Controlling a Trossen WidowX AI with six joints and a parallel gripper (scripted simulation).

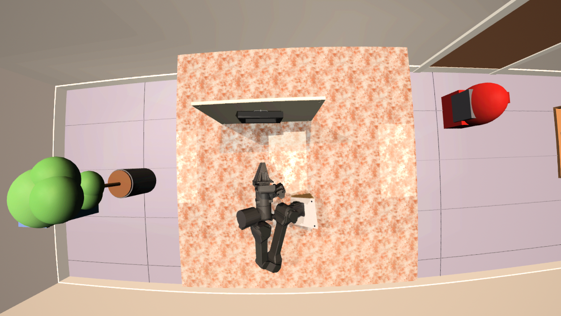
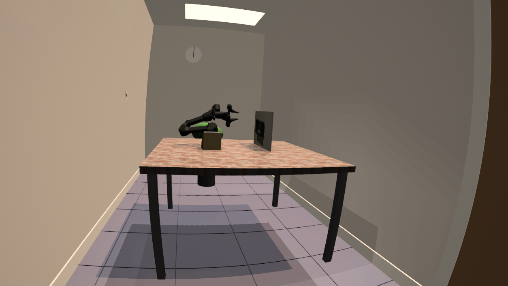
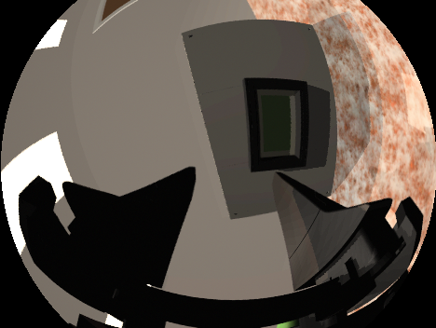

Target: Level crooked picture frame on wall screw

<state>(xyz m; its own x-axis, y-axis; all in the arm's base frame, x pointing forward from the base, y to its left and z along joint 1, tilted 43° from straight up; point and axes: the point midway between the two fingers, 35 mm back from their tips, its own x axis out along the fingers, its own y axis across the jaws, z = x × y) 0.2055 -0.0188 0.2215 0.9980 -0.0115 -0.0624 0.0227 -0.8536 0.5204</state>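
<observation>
The picture frame is 20 cm ahead of my gripper tip and 9 cm below it. The rest, counted from my gripper tip: wall panel: 21 cm ahead, 10 cm below.
</observation>
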